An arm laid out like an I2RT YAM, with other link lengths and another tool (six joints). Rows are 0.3 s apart.
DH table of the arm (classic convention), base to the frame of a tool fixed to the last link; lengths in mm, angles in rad. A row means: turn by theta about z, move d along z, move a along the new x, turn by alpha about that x. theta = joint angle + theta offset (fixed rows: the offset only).
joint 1: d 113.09  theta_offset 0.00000  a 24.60  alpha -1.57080
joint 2: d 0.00  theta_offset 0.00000  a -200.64  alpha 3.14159
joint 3: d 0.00  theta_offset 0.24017  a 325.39  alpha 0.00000
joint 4: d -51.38  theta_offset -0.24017  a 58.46  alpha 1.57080
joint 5: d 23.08  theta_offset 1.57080  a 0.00  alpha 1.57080
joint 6: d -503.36  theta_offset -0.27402  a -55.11  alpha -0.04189
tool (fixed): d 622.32  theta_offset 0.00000  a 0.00  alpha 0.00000
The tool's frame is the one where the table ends.
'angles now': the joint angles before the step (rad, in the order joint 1, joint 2, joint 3, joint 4, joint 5, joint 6). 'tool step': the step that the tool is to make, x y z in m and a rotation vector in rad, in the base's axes. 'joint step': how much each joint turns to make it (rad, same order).
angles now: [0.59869, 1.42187, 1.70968, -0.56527, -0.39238, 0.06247]
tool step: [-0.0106, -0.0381, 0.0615, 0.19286, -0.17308, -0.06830]
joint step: [-0.08143, -0.20949, -0.10091, 0.17006, -0.02241, 0.07540]
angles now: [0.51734, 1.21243, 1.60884, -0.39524, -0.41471, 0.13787]
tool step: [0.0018, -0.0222, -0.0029, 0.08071, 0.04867, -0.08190]
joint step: [-0.06013, -0.12388, -0.13634, 0.04720, 0.02358, 0.10182]
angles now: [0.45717, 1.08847, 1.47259, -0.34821, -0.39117, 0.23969]
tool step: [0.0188, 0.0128, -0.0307, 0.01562, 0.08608, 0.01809]
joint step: [0.00099, 0.04275, -0.06861, 0.06308, -0.01649, 0.05670]
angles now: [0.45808, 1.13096, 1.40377, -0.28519, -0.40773, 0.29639]
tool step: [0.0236, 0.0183, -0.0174, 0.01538, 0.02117, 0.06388]
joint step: [0.00029, 0.11948, 0.02480, 0.09300, -0.06389, 0.02466]
